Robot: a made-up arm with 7 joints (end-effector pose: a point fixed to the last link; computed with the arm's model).
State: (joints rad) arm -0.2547 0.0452 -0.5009 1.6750 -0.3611 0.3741 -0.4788
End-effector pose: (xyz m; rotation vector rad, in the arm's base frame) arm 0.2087 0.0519 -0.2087 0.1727 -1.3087 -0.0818
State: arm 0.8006 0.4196 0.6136 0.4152 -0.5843 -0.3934 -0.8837
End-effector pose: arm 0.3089 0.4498 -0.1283 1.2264 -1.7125 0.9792
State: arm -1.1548 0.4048 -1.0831 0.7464 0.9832 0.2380 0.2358
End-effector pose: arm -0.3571 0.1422 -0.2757 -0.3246 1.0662 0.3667
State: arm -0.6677 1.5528 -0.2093 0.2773 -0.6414 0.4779 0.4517
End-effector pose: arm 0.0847 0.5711 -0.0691 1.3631 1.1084 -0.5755
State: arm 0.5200 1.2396 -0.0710 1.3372 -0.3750 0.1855 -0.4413
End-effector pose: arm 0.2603 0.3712 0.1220 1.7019 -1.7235 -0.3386
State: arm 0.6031 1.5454 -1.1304 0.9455 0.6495 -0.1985 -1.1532
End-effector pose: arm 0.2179 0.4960 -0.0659 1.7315 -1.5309 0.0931
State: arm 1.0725 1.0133 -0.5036 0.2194 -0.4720 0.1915 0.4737
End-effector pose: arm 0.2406 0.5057 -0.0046 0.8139 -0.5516 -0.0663
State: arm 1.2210 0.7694 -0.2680 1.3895 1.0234 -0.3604 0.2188
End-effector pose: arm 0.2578 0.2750 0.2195 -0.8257 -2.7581 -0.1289
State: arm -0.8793 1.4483 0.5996 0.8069 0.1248 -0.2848 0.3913
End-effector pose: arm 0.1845 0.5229 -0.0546 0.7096 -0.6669 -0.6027
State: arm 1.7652 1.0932 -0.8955 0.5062 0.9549 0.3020 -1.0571
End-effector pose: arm 0.2150 0.4943 0.1824 1.1173 -1.5386 1.7090
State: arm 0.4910 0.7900 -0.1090 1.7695 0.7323 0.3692 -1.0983
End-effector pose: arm 0.2855 0.2604 0.0682 0.5149 -1.8706 0.9558
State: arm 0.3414 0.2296 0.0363 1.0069 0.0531 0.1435 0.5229
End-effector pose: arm 0.3159 0.2587 -0.1850 -0.4290 -1.1632 0.0041
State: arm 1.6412 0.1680 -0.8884 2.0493 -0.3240 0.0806 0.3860
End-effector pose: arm 0.0379 -0.0101 0.1999 -0.1242 2.3285 1.6622
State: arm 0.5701 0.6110 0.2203 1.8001 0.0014 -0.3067 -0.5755
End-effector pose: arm 0.2221 0.2952 0.1451 0.5420 -2.9628 0.4613
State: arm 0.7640 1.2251 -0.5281 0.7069 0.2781 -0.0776 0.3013
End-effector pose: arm 0.2515 0.4809 0.0118 0.6550 -1.2447 -0.1676
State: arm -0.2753 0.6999 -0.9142 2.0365 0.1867 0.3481 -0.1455
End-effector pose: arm 0.1140 0.0519 -0.1992 -0.5253 -0.8872 -0.5541
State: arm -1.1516 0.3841 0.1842 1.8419 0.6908 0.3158 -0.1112
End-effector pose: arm 0.0133 0.2659 -0.2808 -0.0170 -0.4656 0.6159
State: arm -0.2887 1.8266 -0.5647 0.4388 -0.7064 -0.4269 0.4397
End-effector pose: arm 0.1465 0.5634 0.0156 0.7827 0.8312 -1.2255
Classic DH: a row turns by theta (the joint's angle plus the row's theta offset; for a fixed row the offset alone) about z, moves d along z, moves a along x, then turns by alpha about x. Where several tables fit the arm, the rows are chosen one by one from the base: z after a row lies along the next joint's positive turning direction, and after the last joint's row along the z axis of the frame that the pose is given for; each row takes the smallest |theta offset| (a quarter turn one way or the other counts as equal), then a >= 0, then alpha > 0; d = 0 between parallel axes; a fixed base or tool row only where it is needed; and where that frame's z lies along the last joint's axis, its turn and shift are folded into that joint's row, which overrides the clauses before.
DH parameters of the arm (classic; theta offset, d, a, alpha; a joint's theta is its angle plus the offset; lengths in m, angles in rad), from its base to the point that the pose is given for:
base (fixed): 0 0.007 -0.029 1.5708
joint 1: 1.5708 -0.136 0.005 1.5708
joint 2: -1.5708 0.011 0.012 -1.5708
joint 3: -1.5708 -0.201 0.025 1.5708
joint 4: 0 -0.014 0.021 -1.5708
joint 5: 0 -0.255 0.014 -1.5708
joint 6: 1.5708 0.037 0.002 -1.5708
joint 7: 1.5452 0.0155 0.0183 -1.5243
tool (fixed): 1.8966 -0.0105 0 0

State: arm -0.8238 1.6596 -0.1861 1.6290 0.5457 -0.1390 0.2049
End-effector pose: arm 0.1809 0.3096 -0.2092 -0.0753 -0.5605 -0.8555
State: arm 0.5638 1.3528 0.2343 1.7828 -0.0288 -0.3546 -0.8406
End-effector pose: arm 0.1575 0.2732 0.2474 -1.0419 2.6566 0.1762
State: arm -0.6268 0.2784 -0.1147 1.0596 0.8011 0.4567 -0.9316
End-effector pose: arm -0.0003 0.2436 -0.4089 0.8025 0.0741 0.7069
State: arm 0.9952 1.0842 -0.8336 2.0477 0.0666 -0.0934 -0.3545
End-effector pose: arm 0.2204 0.1138 0.1000 0.1873 -2.4921 -0.9659
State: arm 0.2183 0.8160 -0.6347 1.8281 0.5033 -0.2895 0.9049
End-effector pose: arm 0.2459 0.1425 -0.1078 -1.1628 -1.2049 -1.2196
